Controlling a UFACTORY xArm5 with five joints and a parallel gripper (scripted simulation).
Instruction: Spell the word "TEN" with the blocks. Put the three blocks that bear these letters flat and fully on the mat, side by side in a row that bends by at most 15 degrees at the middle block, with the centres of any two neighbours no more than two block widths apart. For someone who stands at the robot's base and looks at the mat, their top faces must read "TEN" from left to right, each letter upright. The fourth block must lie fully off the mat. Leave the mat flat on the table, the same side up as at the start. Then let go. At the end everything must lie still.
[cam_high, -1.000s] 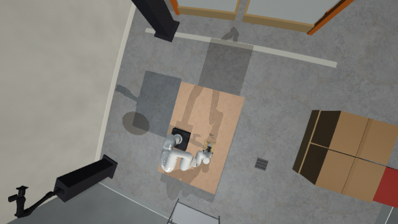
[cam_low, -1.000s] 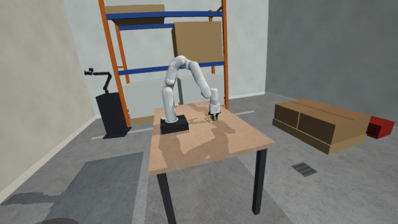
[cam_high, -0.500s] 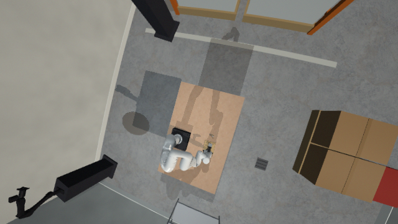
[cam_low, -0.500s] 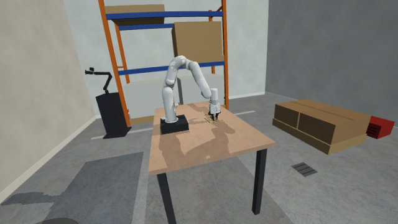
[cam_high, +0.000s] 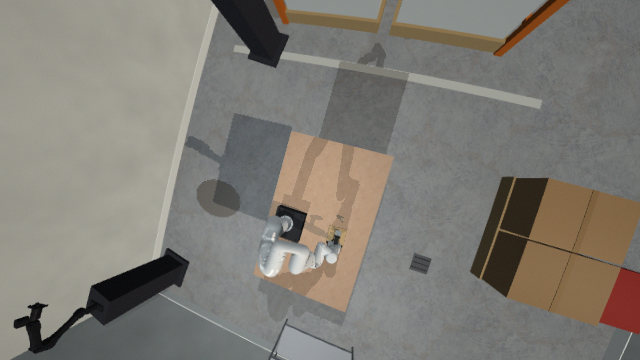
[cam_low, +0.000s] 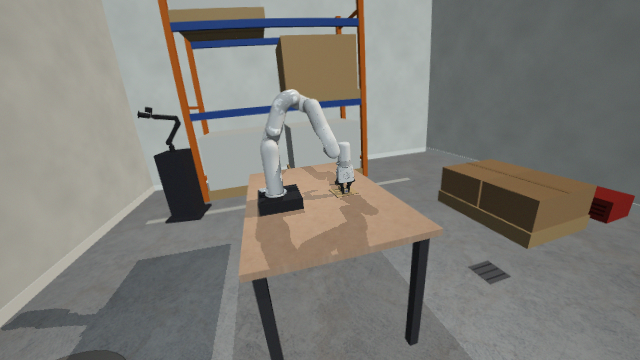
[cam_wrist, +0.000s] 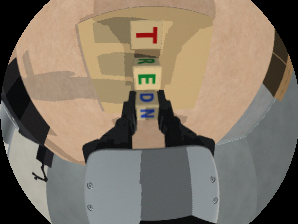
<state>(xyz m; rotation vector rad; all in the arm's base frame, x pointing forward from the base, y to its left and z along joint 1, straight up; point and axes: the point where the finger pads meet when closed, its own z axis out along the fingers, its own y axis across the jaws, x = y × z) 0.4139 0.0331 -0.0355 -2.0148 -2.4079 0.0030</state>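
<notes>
The tan mat is 10 mm behind my hand, 40 mm to the left of it and 30 mm below it.
</notes>
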